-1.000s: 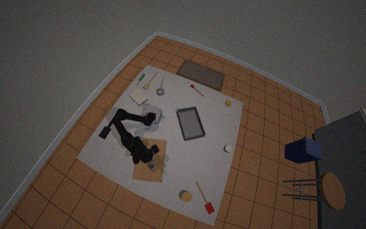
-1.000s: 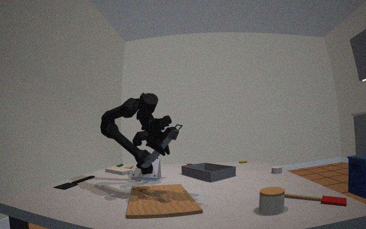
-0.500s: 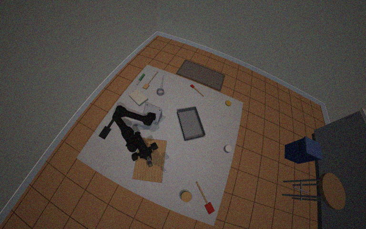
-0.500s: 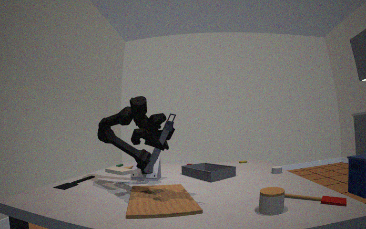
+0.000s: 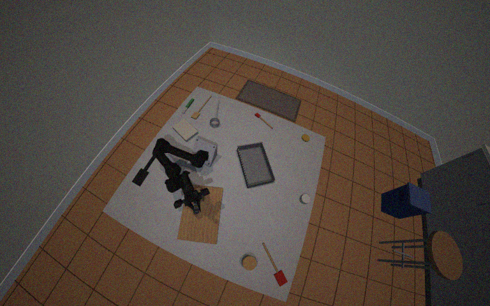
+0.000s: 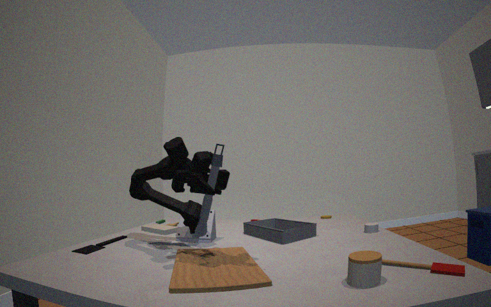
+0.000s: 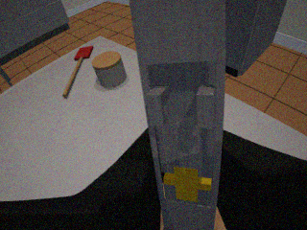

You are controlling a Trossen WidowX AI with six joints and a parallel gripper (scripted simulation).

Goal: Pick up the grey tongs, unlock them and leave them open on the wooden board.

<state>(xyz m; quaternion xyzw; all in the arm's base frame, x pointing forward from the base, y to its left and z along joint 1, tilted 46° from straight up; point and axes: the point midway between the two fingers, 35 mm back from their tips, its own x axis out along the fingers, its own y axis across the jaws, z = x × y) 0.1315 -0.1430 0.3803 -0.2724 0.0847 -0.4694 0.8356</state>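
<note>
My gripper tip is now 2 cm past the wooden board, 3 cm to the right of it and 22 cm above it. The rest, counted from my gripper tip: red spatula 51 cm ahead, 18 cm to the right, 22 cm below; then roasting tin 23 cm ahead, 45 cm to the left, 20 cm below; then yellow lock 2 cm behind, 3 cm to the left, 1 cm above.
</note>
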